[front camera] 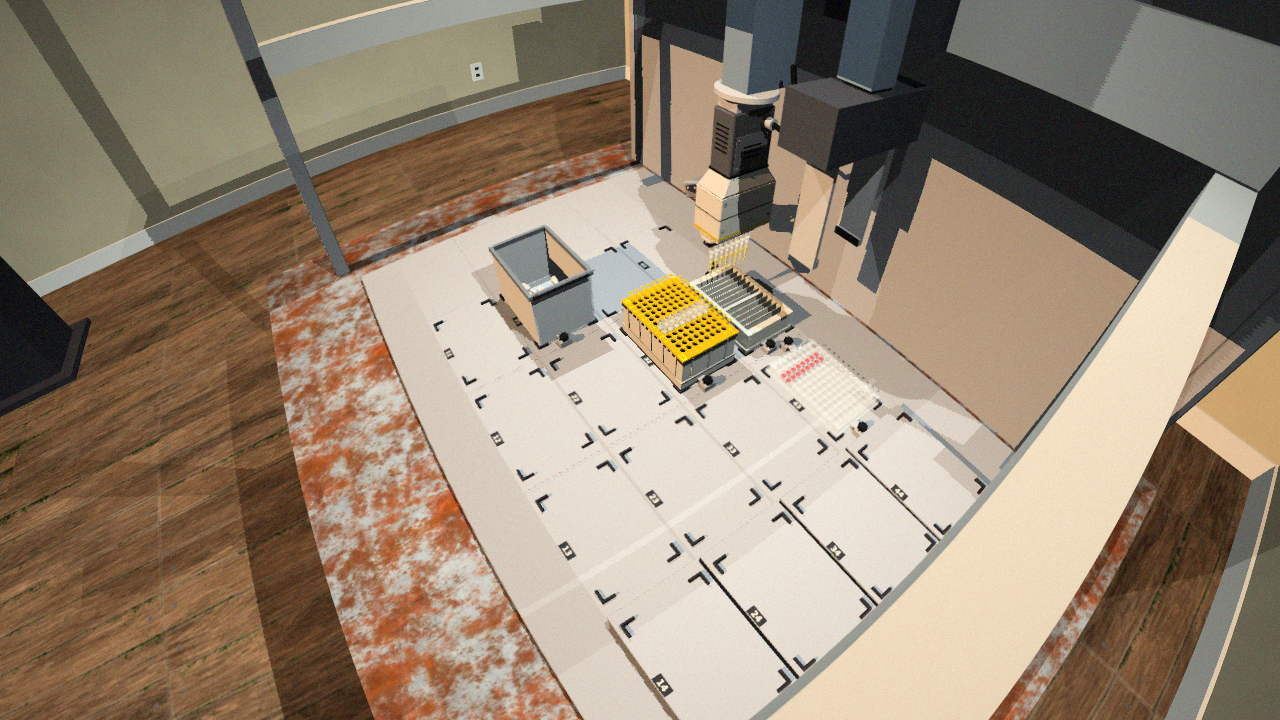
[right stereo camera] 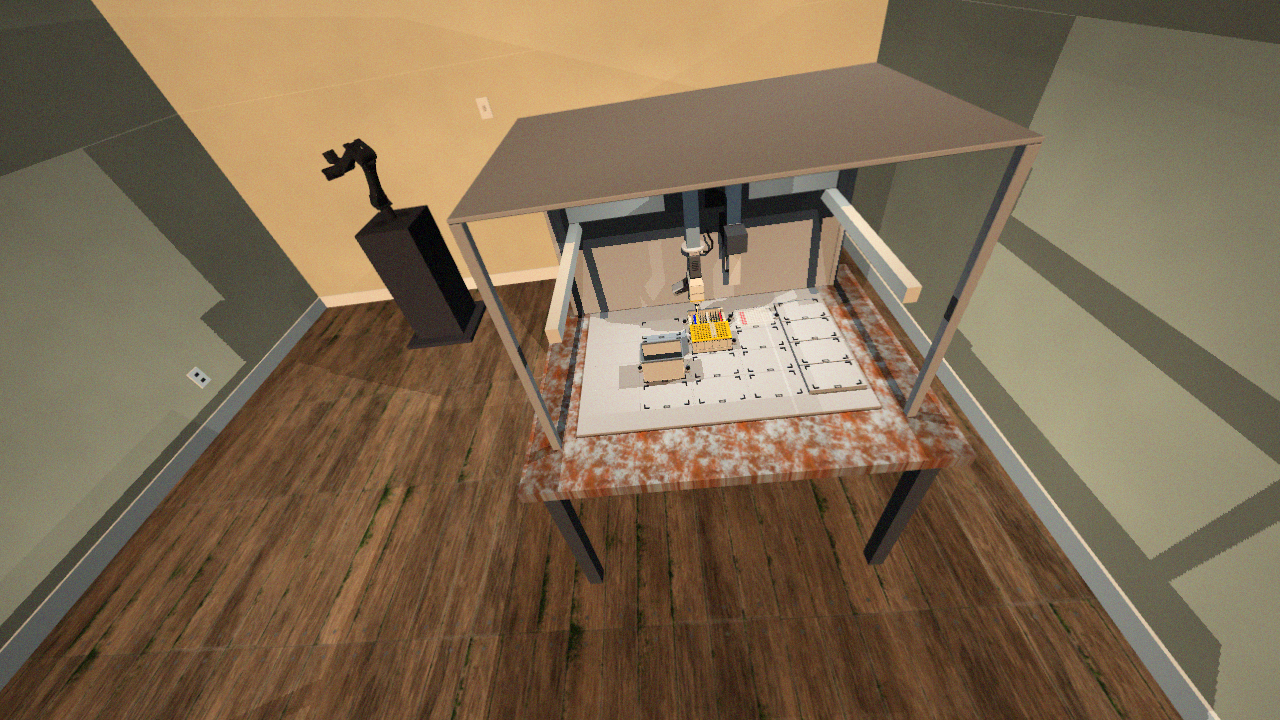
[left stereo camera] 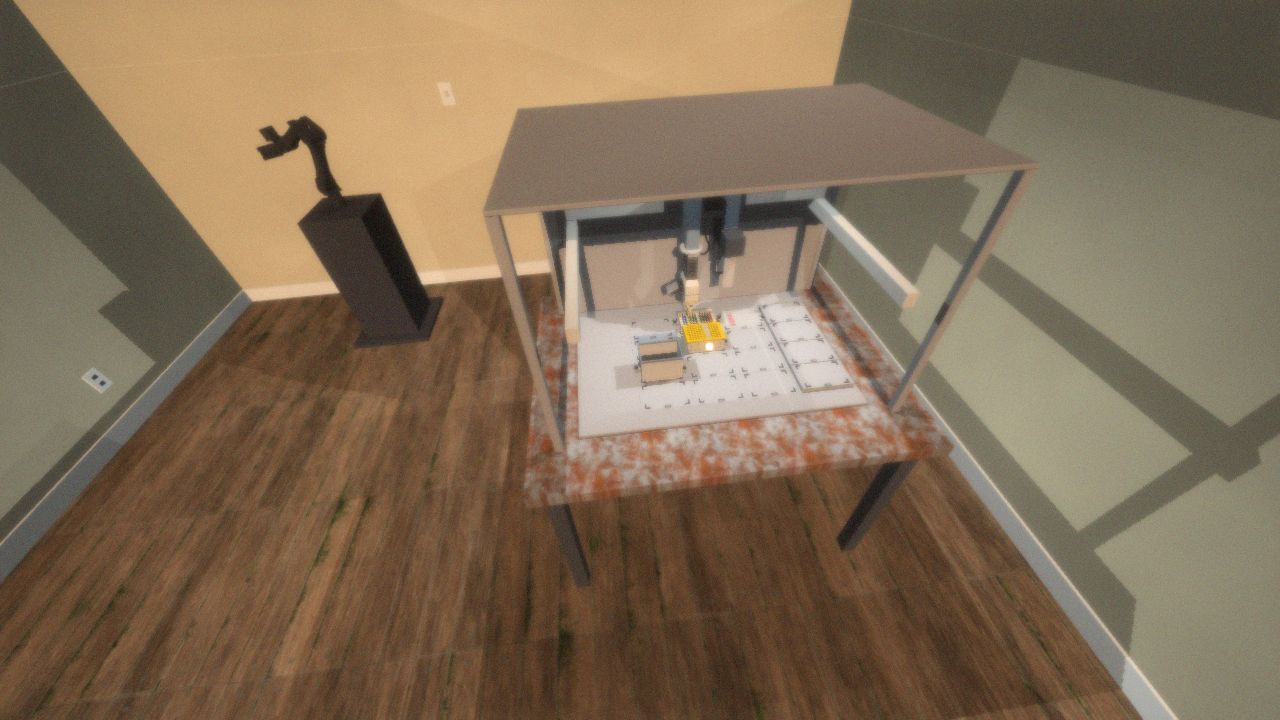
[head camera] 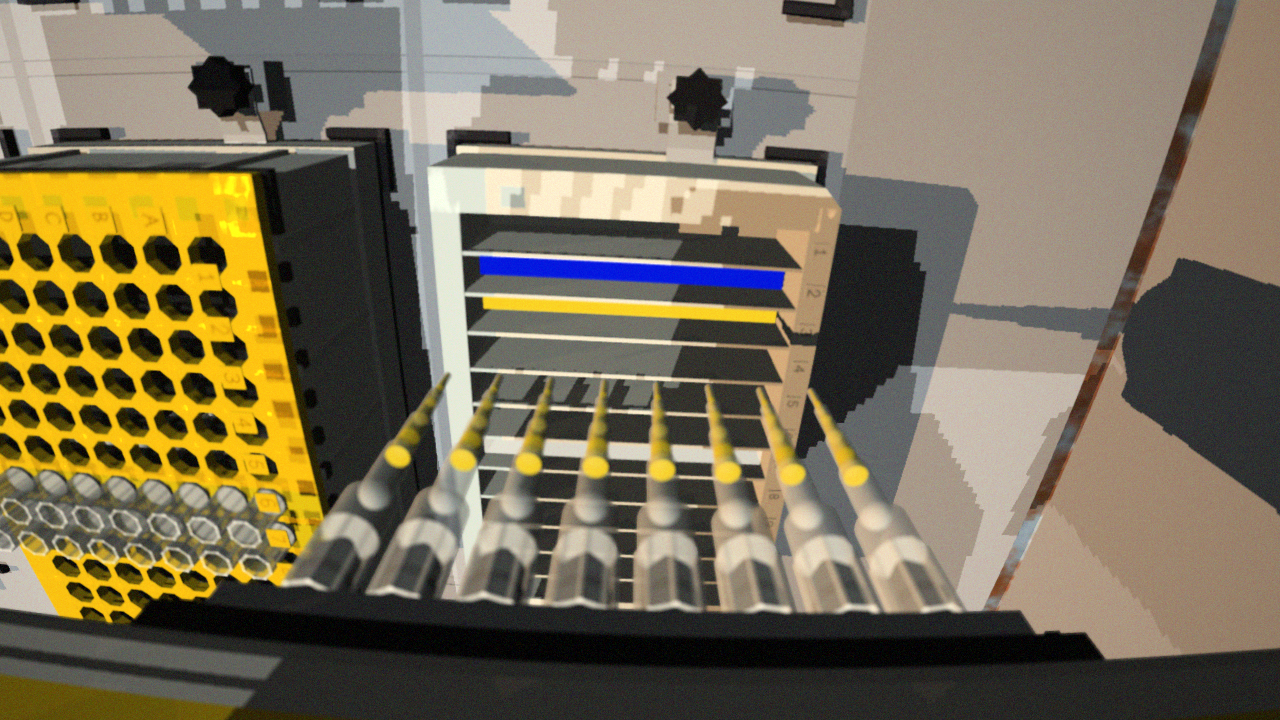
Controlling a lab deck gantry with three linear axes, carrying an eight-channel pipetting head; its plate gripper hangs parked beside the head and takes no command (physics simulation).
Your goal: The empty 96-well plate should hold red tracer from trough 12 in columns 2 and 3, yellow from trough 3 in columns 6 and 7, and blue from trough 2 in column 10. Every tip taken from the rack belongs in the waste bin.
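The pipetting head (front camera: 733, 204) carries eight tips (front camera: 729, 254) (head camera: 662, 469), each with yellow liquid at a similar level, above the trough rack (front camera: 771, 336) (head camera: 449, 304). In the head view, trough 2 holds blue liquid (head camera: 631, 271) and trough 3 yellow liquid (head camera: 631, 309); trough 12 is hidden. The 96-well plate (front camera: 841, 410) shows two adjacent red columns (front camera: 802, 367) near its trough-rack end. The yellow tip rack (front camera: 659, 345) (head camera: 239, 192) keeps three rows of clear tips. The waste bin (front camera: 565, 308) contains some tips. The plate gripper (front camera: 824, 250) hangs parked, its fingers apart and empty.
The deck (front camera: 626, 546) has numbered positions with black corner brackets. Black knobs (head camera: 221, 85) (head camera: 698, 98) stand beside the racks. Frame posts surround the deck. A dark robot arm (left stereo camera: 313, 147) (right stereo camera: 366, 165) stands on a pedestal (left stereo camera: 366, 268) (right stereo camera: 420, 273) left of the enclosure.
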